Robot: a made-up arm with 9 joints. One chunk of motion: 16 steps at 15 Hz.
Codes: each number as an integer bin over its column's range. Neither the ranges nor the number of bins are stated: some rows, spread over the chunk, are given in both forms.
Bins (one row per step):
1: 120 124 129 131 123 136 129 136 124
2: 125 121 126 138 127 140 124 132 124
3: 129 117 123 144 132 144 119 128 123
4: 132 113 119 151 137 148 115 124 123
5: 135 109 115 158 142 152 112 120 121
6: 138 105 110 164 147 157 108 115 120
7: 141 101 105 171 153 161 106 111 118
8: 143 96 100 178 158 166 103 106 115
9: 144 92 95 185 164 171 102 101 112
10: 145 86 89 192 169 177 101 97 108
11: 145 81 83 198 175 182 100 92 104
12: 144 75 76 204 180 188 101 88 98
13: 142 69 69 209 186 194 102 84 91
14: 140 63 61 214 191 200 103 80 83
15: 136 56 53 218 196 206 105 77 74
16: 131 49 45 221 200 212 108 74 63
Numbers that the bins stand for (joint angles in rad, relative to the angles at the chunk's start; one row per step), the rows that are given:
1: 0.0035 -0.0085 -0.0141 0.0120 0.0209 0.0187 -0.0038 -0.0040 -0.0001
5: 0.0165 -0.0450 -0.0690 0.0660 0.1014 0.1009 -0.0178 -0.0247 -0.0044
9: 0.0242 -0.0863 -0.1475 0.1200 0.1946 0.1985 -0.0260 -0.0493 -0.0175
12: 0.0242 -0.1276 -0.2220 0.1580 0.2624 0.2858 -0.0268 -0.0661 -0.0378
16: 0.0130 -0.1909 -0.3435 0.1920 0.3471 0.4091 -0.0211 -0.0842 -0.0886
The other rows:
2: 0.0078 -0.0158 -0.0259 0.0260 0.0379 0.0392 -0.0079 -0.0092 -0.0001
3: 0.0113 -0.0255 -0.0376 0.0380 0.0591 0.0598 -0.0120 -0.0144 -0.0015
4: 0.0139 -0.0353 -0.0533 0.0520 0.0802 0.0803 -0.0153 -0.0195 -0.0015
6: 0.0191 -0.0547 -0.0886 0.0780 0.1226 0.1265 -0.0211 -0.0312 -0.0059
7: 0.0216 -0.0644 -0.1082 0.0920 0.1480 0.1471 -0.0227 -0.0364 -0.0088
8: 0.0234 -0.0766 -0.1278 0.1060 0.1692 0.1728 -0.0252 -0.0428 -0.0131
10: 0.0251 -0.1009 -0.1710 0.1340 0.2158 0.2293 -0.0268 -0.0545 -0.0233
11: 0.0251 -0.1131 -0.1945 0.1460 0.2412 0.2550 -0.0276 -0.0609 -0.0291
13: 0.0225 -0.1422 -0.2494 0.1680 0.2878 0.3166 -0.0260 -0.0713 -0.0480
14: 0.0208 -0.1568 -0.2808 0.1780 0.3089 0.3475 -0.0252 -0.0765 -0.0596
15: 0.0173 -0.1738 -0.3122 0.1860 0.3301 0.3783 -0.0235 -0.0804 -0.0726

